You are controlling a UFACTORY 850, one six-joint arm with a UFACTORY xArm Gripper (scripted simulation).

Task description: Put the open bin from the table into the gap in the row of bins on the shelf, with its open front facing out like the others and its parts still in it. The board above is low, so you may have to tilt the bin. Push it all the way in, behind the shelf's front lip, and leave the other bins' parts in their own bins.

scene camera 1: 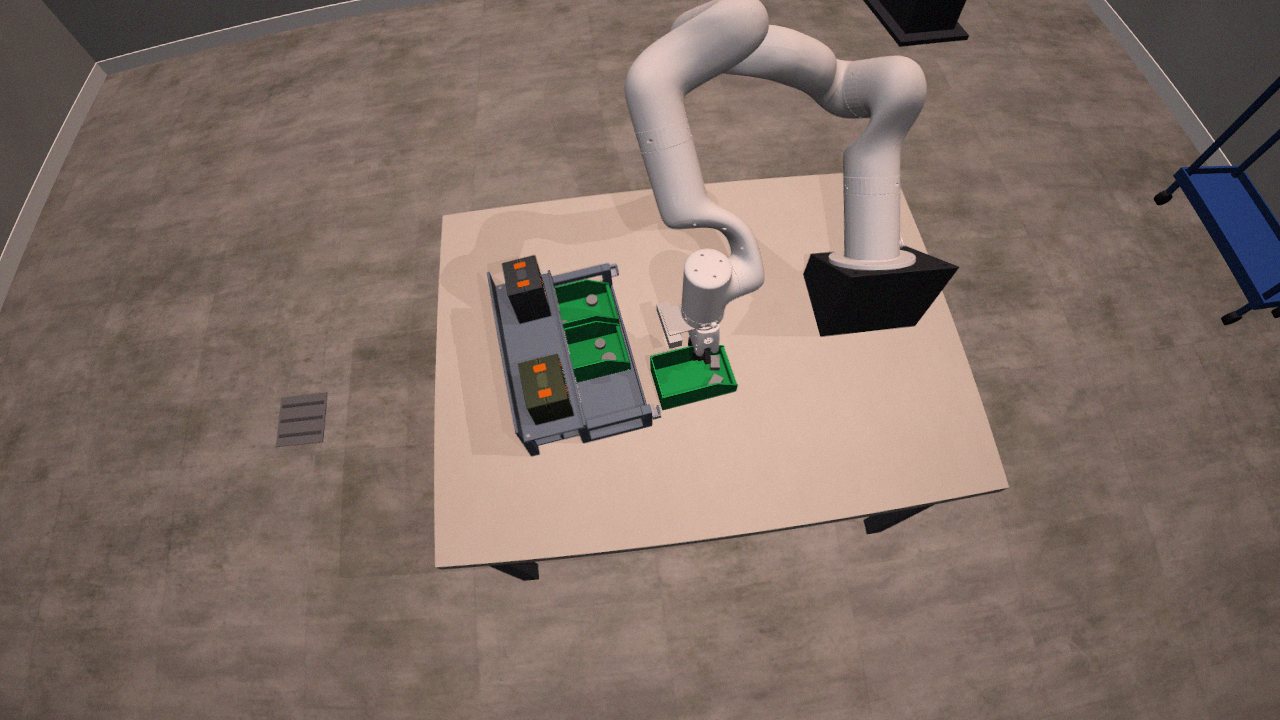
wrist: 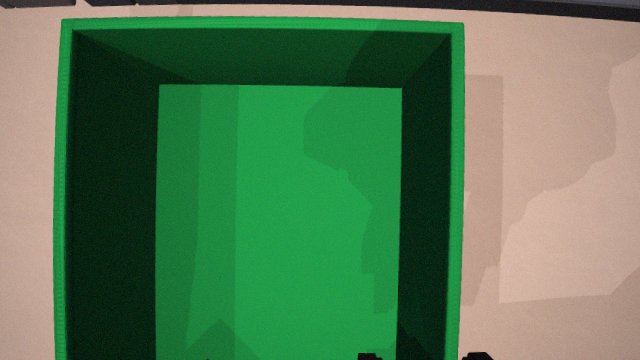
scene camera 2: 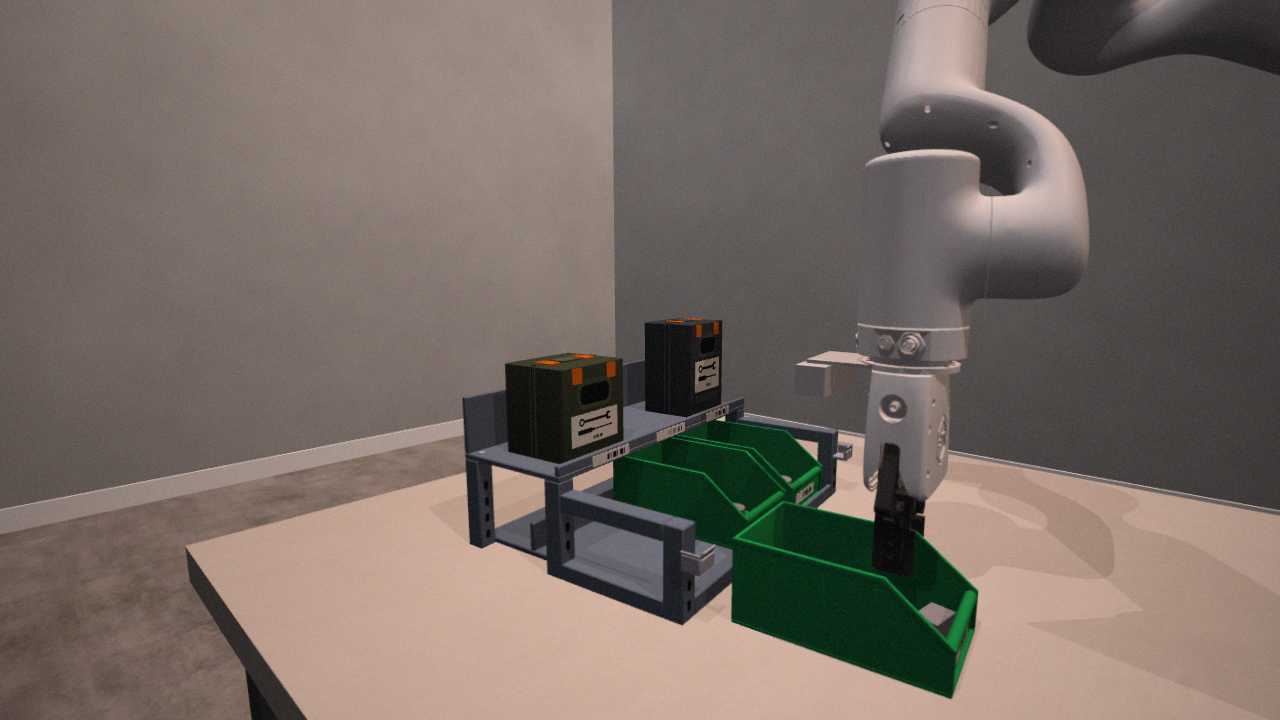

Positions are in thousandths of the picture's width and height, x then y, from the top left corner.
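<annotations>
Green bin: visible in the wrist view (341, 501), in scene camera 1 (534, 530) and in scene camera 2 (621, 815).
</annotations>
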